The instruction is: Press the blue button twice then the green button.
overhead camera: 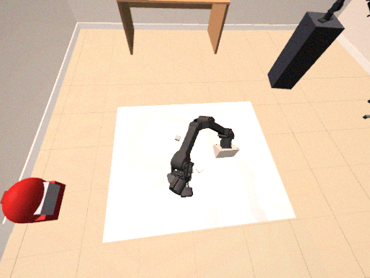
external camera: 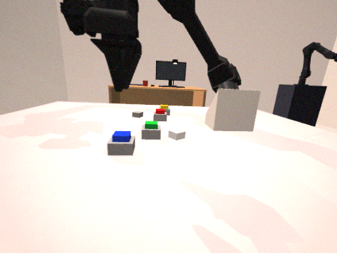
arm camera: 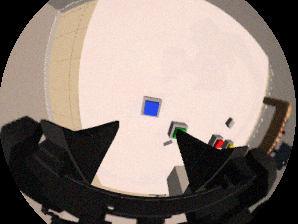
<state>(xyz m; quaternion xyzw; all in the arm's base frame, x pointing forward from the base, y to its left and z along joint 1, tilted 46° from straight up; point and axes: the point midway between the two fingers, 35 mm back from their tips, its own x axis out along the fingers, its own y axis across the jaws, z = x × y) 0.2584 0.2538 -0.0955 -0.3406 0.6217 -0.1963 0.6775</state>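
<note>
My gripper tip is 1 cm to the left of the blue button and 9 cm above it. Round my gripper tip: small white block: 11 cm behind, 11 cm to the right, 12 cm below; green button: 4 cm behind, 11 cm to the right, 9 cm below; red button: 4 cm behind, 30 cm to the right, 9 cm below.
</note>
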